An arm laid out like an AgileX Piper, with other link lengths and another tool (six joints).
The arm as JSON. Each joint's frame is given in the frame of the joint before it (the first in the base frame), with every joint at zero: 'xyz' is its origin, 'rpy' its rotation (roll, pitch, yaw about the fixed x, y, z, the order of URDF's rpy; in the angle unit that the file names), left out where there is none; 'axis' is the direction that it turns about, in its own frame. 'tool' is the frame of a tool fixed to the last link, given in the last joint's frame.
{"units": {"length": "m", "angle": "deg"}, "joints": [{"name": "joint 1", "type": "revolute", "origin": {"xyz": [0.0, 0.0, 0.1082]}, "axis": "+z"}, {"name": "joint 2", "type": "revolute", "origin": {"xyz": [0.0, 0.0, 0.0]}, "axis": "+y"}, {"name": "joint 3", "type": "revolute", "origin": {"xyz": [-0.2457, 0.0, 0.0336]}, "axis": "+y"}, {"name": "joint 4", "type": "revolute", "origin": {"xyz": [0.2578, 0.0, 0.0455]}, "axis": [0.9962, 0.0, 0.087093]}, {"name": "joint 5", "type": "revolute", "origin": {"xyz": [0.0, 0.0, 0.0]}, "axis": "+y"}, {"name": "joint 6", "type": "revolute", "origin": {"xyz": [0.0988, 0.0, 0.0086]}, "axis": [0.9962, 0.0, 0.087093]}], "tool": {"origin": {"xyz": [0.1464, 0.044, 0.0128], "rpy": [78.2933, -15.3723, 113.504]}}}
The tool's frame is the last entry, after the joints.
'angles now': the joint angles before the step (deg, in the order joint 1, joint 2, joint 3, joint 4, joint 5, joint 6). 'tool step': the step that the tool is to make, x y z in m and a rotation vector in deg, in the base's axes. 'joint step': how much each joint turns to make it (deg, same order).
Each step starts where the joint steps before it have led.
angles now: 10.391, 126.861, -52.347, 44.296, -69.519, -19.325
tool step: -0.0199, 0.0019, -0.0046, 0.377, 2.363, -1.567
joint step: 2.265, -2.731, 4.079, 4.265, 0.248, -1.064
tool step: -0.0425, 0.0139, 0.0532, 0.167, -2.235, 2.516
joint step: 3.524, -16.037, 13.084, 1.196, -0.059, -1.110
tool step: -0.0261, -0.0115, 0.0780, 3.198, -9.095, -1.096
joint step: -0.007, -16.089, 6.103, 1.323, 0.216, -0.309
